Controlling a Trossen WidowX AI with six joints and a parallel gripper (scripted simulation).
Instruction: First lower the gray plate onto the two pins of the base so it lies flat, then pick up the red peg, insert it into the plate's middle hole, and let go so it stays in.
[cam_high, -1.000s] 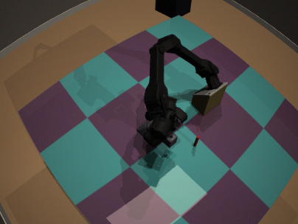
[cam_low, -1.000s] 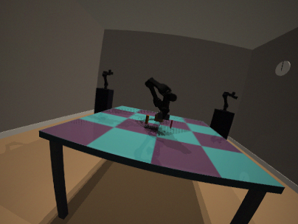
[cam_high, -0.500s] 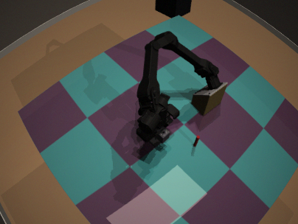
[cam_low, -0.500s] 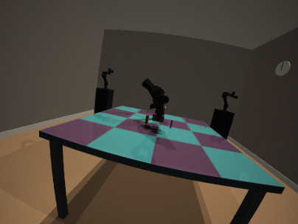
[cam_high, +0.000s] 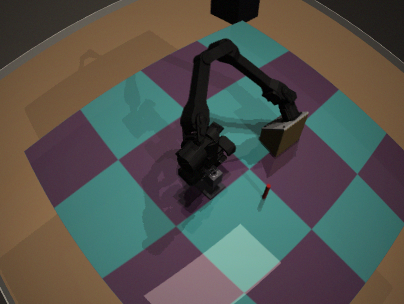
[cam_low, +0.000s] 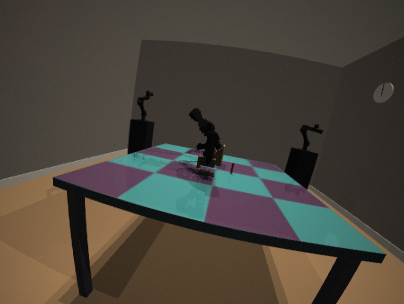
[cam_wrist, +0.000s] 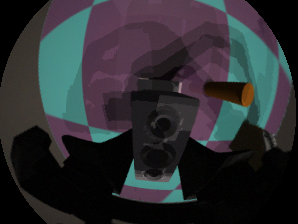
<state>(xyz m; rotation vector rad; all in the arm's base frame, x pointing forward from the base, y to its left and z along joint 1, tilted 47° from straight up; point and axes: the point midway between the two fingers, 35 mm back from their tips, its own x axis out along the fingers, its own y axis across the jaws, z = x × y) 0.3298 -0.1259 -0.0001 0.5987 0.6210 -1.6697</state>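
My gripper tip is now 5 cm above the base. Also, from my gripper tip: gray plate (3 cm above); red peg (18 cm to the left, 9 cm behind, 2 cm below); orange peg-like object (11 cm behind, 6 cm to the right, 2 cm below).
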